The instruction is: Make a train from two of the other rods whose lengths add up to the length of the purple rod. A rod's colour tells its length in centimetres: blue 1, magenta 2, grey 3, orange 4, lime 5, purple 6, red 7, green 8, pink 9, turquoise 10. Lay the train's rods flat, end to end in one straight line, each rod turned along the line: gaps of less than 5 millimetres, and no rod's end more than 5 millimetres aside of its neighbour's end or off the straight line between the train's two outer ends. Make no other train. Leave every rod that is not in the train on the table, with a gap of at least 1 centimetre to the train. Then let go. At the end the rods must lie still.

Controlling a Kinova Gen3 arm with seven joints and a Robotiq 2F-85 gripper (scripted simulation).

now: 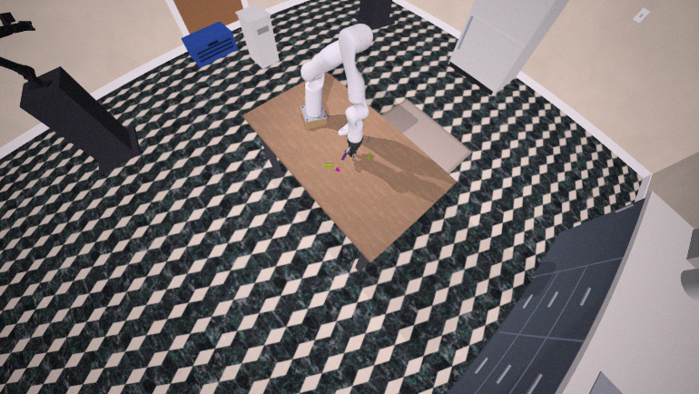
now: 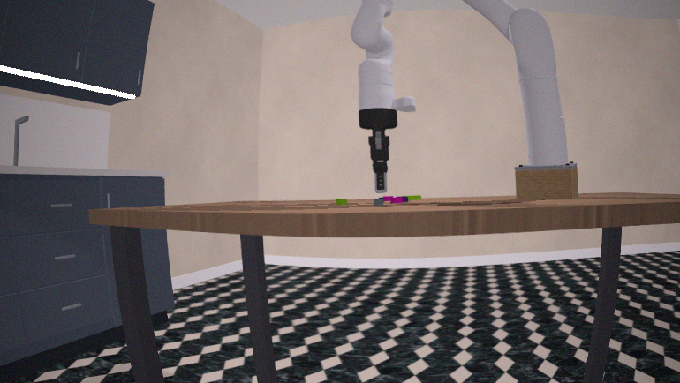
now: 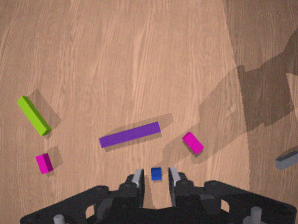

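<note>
My hand is 30 mm above the blue rod. From my hand the other things lie so: purple rod (30 mm behind, 40 mm to the right, 30 mm below); grey rod (50 mm behind, 140 mm to the left, 30 mm below).
</note>
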